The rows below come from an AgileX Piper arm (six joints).
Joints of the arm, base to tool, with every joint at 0 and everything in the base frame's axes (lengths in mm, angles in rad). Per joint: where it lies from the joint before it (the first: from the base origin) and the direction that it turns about. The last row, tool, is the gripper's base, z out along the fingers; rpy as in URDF.
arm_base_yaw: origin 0 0 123 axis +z
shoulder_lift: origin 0 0 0 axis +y
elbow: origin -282.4 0 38.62 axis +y
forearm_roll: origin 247.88 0 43.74 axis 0.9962 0 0.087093
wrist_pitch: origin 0 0 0 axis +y
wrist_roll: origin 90.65 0 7.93 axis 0.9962 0 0.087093
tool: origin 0 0 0 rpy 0 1.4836 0
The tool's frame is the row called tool.
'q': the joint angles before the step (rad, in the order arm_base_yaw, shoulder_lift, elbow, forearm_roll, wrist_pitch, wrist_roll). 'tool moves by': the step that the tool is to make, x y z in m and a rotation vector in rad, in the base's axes. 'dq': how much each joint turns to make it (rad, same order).
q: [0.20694 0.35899 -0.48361 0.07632 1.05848 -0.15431]
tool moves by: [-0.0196 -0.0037 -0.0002 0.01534 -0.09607 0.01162]
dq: [0.00065 -0.13249 0.01366 0.00389 0.02251 -0.01152]
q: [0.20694 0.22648 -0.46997 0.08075 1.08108 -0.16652]
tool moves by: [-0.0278 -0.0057 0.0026 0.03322 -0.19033 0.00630]
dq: [-0.00057 -0.19707 0.00087 0.00151 0.00383 -0.00981]
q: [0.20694 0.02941 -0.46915 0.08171 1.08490 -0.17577]
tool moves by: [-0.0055 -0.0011 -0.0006 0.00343 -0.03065 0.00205]
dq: [-0.00038 -0.03706 0.00020 0.00037 0.00643 -0.00349]
